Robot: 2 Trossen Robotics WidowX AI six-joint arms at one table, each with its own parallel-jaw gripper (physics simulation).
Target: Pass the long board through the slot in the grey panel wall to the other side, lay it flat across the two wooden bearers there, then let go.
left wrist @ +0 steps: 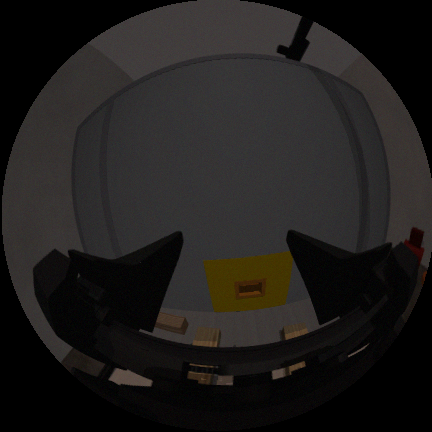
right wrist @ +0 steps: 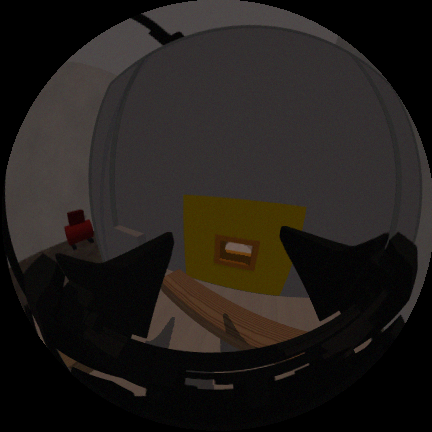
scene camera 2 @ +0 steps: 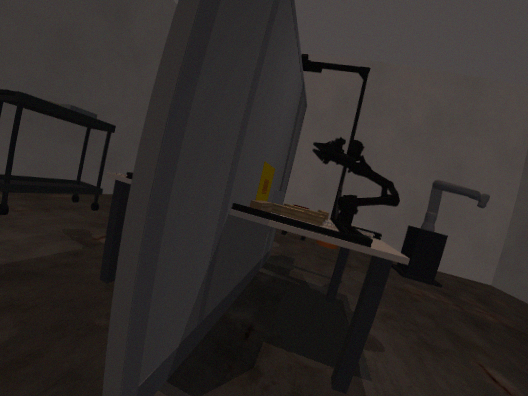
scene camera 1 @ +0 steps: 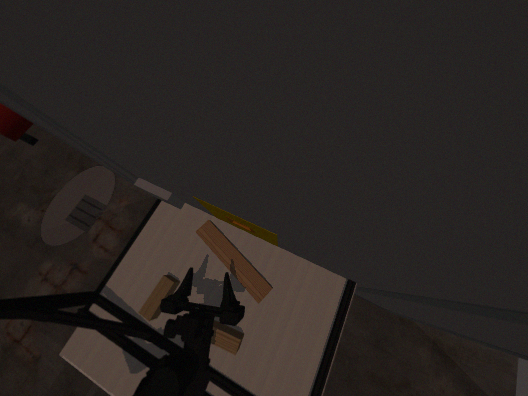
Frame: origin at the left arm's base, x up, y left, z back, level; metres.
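Seen in the pictures: left gripper, fingertip midpoint: [left wrist: 235, 236] [scene camera 2: 313, 146]; right gripper, fingertip midpoint: [right wrist: 227, 234] [scene camera 1: 208, 269]; left arm's base at its link origin: [scene camera 2: 343, 224].
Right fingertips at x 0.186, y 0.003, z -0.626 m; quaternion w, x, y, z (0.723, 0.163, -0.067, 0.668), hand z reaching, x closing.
Pixels of each thing's middle, then the offset from my right fingertips to it. "*": a spot on its surface instead. Level surfaces: height alone.
- long board at the middle of its body: [right wrist: 222, 317] [scene camera 1: 232, 258] dx -0.186, dy -0.002, dz +0.042 m
- slot at a spot on its surface: [right wrist: 236, 257] [left wrist: 248, 287] * dx -0.124, dy -0.006, dz +0.164 m
- table at its surface level: dx -0.205 m
- block at the middle of its body: [left wrist: 163, 320] [scene camera 2: 261, 207] dx -0.183, dy +0.271, dz +0.272 m
The long board [scene camera 1: 224, 250] [right wrist: 220, 305] lies flat and slanted on the table near the grey panel wall [scene camera 1: 350, 150] [scene camera 2: 220, 150] [left wrist: 225, 150] [right wrist: 250, 125]. The slot [left wrist: 250, 288] [right wrist: 236, 257] is in a yellow plate [scene camera 1: 265, 236] [scene camera 2: 262, 187] [left wrist: 222, 280] [right wrist: 200, 225]. My right gripper [scene camera 1: 208, 272] [right wrist: 227, 234] is open and empty above the table, on the near side of the board in scene camera 1. My left gripper [scene camera 2: 317, 150] [left wrist: 235, 236] is open and empty, high above its table across the wall. Two wooden bearers [left wrist: 206, 336] [left wrist: 295, 331] show there, partly hidden by the gripper.
Two wooden blocks [scene camera 1: 159, 297] [scene camera 1: 229, 340] lie around my right gripper on the table [scene camera 1: 300, 300]. Another block [left wrist: 171, 322] lies beside the bearers. A dark frame [scene camera 1: 45, 305] crosses scene camera 1. A dark stand [scene camera 2: 359, 107] rises behind my left arm.
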